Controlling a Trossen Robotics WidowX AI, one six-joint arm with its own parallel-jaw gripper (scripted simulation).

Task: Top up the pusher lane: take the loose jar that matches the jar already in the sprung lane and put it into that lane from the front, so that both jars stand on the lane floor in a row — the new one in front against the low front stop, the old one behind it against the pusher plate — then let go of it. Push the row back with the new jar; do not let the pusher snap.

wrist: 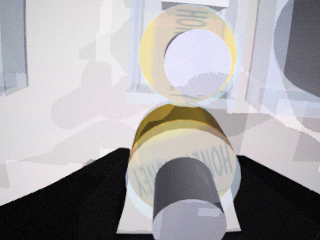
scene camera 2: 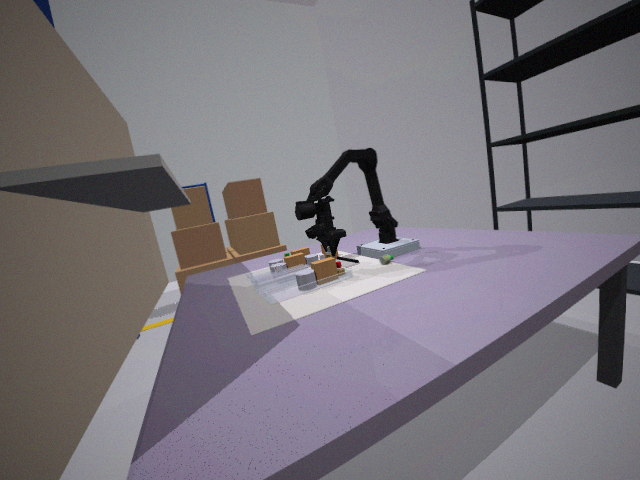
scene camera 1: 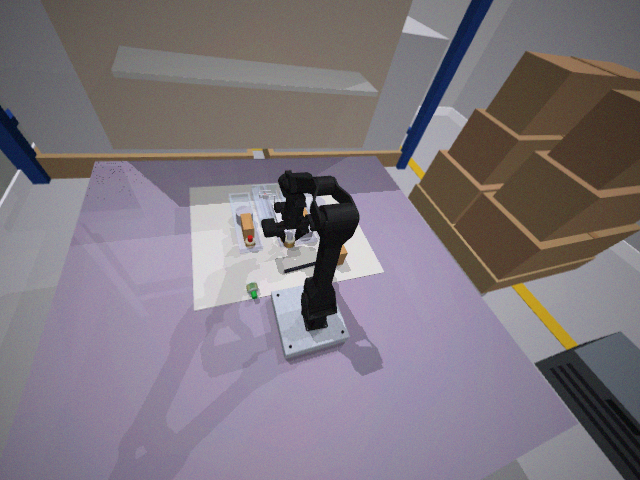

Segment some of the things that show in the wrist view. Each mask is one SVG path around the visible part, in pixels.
The gripper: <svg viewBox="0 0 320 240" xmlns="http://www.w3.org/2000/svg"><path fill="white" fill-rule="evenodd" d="M236 155L241 165L241 179L239 191L237 191L235 199L233 199L233 205L235 205L235 213L240 223L239 227L241 233L243 233L243 239L320 240L320 193L313 192L313 189L309 191L304 185L297 184L296 181L289 180L284 175L279 175L279 173L272 171L271 168L265 168L264 165L256 163L251 157ZM131 149L124 147L113 149L112 152L93 161L93 163L84 165L83 168L77 169L71 175L64 176L63 179L57 180L53 184L48 184L47 187L37 189L31 195L28 193L28 195L19 197L19 199L0 205L0 240L115 240L117 225L119 225L120 217L124 211L125 200L127 200L127 196L125 196L125 192L127 192L127 188L125 188L125 172L127 172Z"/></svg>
A honey jar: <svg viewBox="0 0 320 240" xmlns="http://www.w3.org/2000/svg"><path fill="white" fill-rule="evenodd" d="M149 108L147 113L141 117L139 127L136 129L135 139L133 139L131 153L129 153L127 172L125 172L125 188L127 188L129 199L131 199L132 204L143 215L152 220L153 239L223 239L225 228L227 228L227 217L224 215L224 209L235 199L236 193L239 191L241 179L241 165L239 160L237 160L235 152L233 152L231 144L229 144L227 135L225 135L217 120L213 119L211 113L204 107L175 107L175 105L165 103L164 101L164 103Z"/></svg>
A honey jar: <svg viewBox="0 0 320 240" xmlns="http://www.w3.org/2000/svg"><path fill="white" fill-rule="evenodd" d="M179 4L168 8L167 11L160 12L155 19L151 20L148 27L145 28L143 35L141 35L139 52L137 52L139 68L145 84L159 99L165 101L165 103L175 105L175 107L199 108L212 103L212 101L219 99L224 93L227 93L228 88L231 87L233 81L239 75L241 61L240 39L237 37L235 29L233 29L227 17L221 15L220 12L213 11L213 9L205 7L205 5Z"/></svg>
